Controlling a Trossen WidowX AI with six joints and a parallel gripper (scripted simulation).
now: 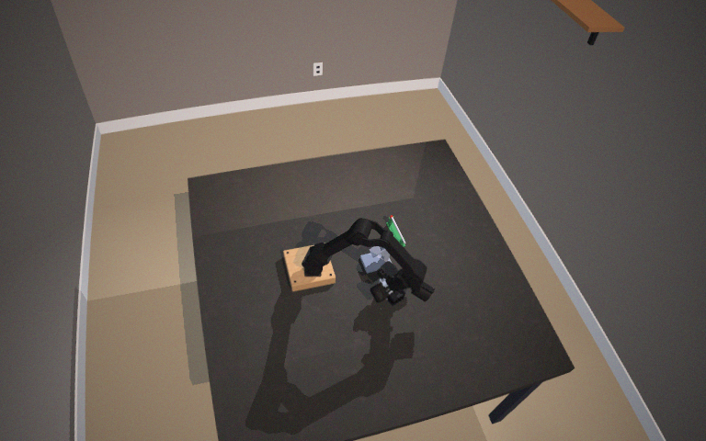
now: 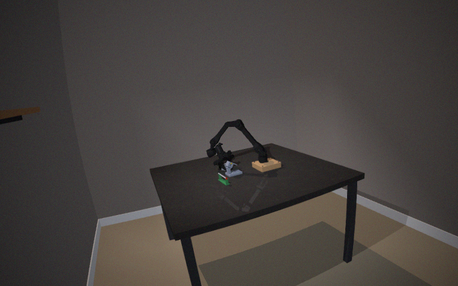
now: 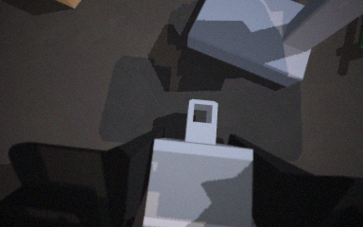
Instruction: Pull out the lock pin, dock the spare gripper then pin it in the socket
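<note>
My gripper tip is 120 mm to the right of the grey mount, 50 mm below it and 10 mm past it. Also, from my gripper tip: green strip (260 mm to the left, 80 mm ahead, 20 mm above); spare gripper (30 mm to the right, 20 mm ahead, 20 mm above).
</note>
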